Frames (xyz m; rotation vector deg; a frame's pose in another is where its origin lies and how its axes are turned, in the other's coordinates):
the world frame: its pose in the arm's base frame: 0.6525 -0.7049 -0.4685 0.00 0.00 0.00
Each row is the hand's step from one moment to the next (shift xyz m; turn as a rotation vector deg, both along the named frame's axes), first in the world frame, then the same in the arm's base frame.
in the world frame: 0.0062 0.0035 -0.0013 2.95 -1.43 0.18
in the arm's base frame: 0.0062 0.0035 -0.0013 2.95 -1.43 0.18
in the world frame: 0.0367 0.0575 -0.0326 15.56 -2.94 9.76
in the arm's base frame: 0.0367 0.0575 -0.0326 15.56 -2.94 9.76
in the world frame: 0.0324 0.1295 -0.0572 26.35 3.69 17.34
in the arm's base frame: 0.0324 0.1295 -0.0572 26.35 3.69 17.34
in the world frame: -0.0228 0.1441 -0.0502 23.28 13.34 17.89
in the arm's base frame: -0.0228 0.1441 -0.0502 23.28 13.34 17.89
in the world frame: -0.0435 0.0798 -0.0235 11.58 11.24 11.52
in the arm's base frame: -0.0435 0.0798 -0.0235 11.58 11.24 11.52
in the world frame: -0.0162 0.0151 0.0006 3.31 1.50 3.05
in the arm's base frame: -0.0162 0.0151 0.0006 3.31 1.50 3.05
